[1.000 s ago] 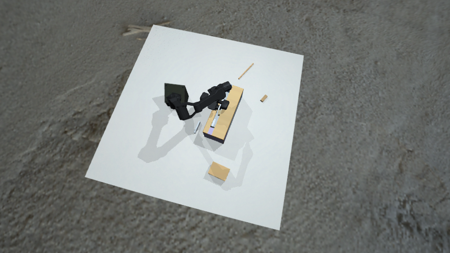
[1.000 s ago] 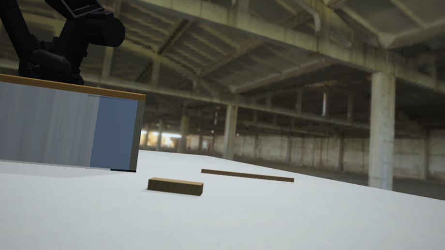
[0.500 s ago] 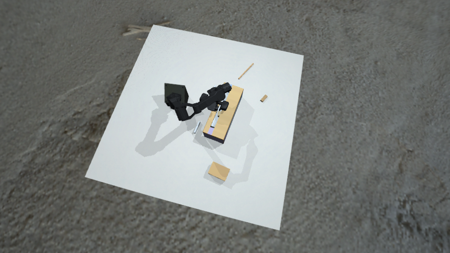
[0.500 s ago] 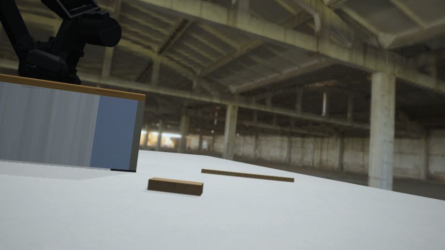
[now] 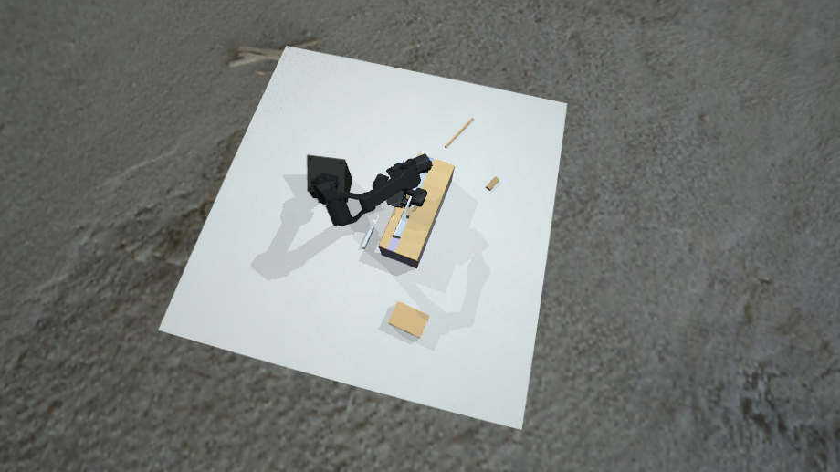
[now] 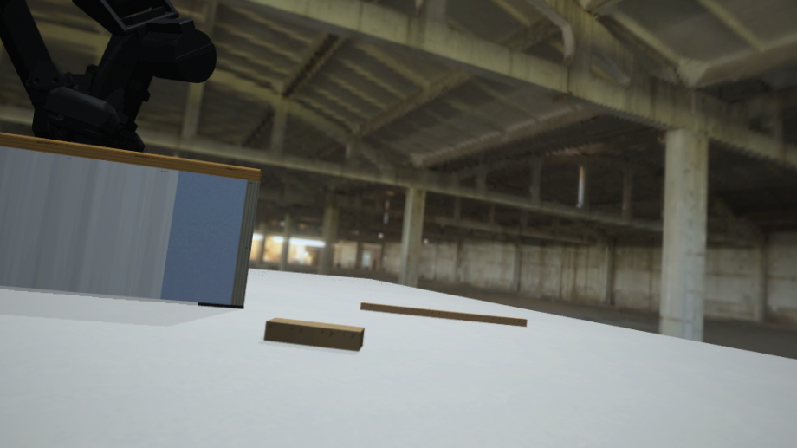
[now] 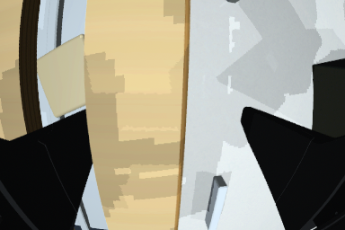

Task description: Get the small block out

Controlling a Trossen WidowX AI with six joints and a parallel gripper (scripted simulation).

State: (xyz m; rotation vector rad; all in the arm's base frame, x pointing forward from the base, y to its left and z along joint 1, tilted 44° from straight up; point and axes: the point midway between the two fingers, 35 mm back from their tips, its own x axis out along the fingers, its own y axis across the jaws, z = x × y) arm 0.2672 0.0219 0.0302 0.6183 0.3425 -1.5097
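Now: the long box 4 cm ahead of my gripper tip and 3 cm below it. Also, from my gripper tip: flat tan plate (13 cm ahead, 39 cm to the right, 6 cm below); then small brown piece (33 cm ahead, 19 cm to the left, 8 cm below); then pale yellow block (5 cm ahead, 3 cm to the right).
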